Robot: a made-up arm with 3 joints. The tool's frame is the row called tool. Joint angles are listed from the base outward.
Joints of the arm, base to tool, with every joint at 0 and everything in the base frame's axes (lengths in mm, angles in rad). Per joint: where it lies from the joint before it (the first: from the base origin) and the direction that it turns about. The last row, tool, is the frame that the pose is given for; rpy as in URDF.
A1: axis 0 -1 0 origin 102.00 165.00 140.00
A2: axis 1 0 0 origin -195.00 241.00 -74.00
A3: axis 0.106 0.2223 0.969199 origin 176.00 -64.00 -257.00
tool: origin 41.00 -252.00 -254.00 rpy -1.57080 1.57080 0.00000
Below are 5 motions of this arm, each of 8 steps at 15 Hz.
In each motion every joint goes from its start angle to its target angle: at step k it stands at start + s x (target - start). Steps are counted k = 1, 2, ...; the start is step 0. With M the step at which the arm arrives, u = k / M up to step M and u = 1 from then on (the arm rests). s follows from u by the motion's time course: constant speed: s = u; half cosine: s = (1 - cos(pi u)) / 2; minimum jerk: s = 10 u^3 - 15 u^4 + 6 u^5.
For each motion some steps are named. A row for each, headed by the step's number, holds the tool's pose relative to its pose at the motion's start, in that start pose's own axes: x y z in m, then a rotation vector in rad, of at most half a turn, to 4 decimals.
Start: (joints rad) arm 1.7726 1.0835 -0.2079
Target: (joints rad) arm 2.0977 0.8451 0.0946
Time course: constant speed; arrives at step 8
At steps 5, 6, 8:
5: -0.0461 -0.1729 -0.0160 -0.3569 0.1118 -0.0845
6: -0.0584 -0.2067 -0.0134 -0.4257 0.1376 -0.1015
8: -0.0860 -0.2723 -0.0028 -0.5603 0.1927 -0.1355

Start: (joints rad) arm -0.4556 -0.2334 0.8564
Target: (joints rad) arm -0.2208 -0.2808 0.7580
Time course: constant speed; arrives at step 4
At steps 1, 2, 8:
1: -0.0185 -0.0089 -0.0291 0.0394 0.0505 -0.0379
2: -0.0385 -0.0164 -0.0570 0.0793 0.1000 -0.0770
8: -0.0821 -0.0272 -0.1092 0.1603 0.1964 -0.1583

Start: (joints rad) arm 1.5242 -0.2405 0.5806
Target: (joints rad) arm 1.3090 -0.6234 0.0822
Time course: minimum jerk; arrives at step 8
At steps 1, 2, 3, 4, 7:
1: -0.0013 0.0049 -0.0021 0.0079 0.0043 0.0044
2: -0.0090 0.0312 -0.0136 0.0501 0.0287 0.0276
3: -0.0282 0.0816 -0.0346 0.1300 0.0811 0.0705
4: -0.0607 0.1437 -0.0593 0.2285 0.1579 0.1206
7: -0.1546 0.2583 -0.1015 0.4142 0.3517 0.2013

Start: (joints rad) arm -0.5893 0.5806 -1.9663
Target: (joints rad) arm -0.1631 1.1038 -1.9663
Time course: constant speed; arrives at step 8
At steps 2, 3, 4, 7, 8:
2: 0.0097 0.0818 0.0315 -0.0168 -0.0474 0.1610
3: 0.0089 0.1215 0.0460 -0.0304 -0.0699 0.2411
4: 0.0047 0.1600 0.0592 -0.0473 -0.0916 0.3209
7: -0.0266 0.2657 0.0892 -0.1182 -0.1510 0.5563
8: -0.0421 0.2968 0.0952 -0.1485 -0.1686 0.6330

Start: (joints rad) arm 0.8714 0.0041 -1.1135
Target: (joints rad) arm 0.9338 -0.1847 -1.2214
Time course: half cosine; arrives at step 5
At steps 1, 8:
1: -0.0017 -0.0082 -0.0018 0.0087 0.0040 -0.0210
8: -0.0236 -0.0822 -0.0180 0.0970 0.0337 -0.2215

